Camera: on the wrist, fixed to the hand. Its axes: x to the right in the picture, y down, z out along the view.
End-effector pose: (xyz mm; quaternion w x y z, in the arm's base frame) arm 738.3 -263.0 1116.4 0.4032 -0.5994 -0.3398 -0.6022
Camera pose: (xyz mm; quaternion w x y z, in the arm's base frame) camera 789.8 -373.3 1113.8 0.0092 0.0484 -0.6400 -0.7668
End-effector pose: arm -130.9 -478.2 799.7 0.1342 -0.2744 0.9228 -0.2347
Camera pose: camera -208.3 -385.5 815.0 0.2520 0.7539 -0.4065 0.4504
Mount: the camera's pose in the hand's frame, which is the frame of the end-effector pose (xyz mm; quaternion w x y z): 8.3 95.1 -75.5 0.6539 0.1499 0.2338 -0.7037
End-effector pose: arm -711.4 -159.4 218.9 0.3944 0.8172 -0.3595 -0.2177
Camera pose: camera -697.3 -169.8 339.3 0.0663 0.8974 0.3996 -0.1750
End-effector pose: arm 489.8 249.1 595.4 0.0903 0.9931 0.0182 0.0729
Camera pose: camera 489.0 169.4 687.3 0.0428 -0.6331 -0.7428 -0.2136
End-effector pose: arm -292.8 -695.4 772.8 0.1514 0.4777 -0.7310 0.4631
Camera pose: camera -393.4 -627.1 767.3 0.5242 0.7412 -0.0370 0.4176
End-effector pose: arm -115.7 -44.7 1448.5 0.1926 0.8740 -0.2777 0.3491
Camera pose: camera -207.7 -80.9 1519.5 0.3055 0.7142 0.5308 0.3387
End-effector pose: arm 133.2 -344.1 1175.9 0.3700 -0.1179 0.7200 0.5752
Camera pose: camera 40.8 -381.6 1245.7 0.4961 -0.6628 0.5606 -0.0197
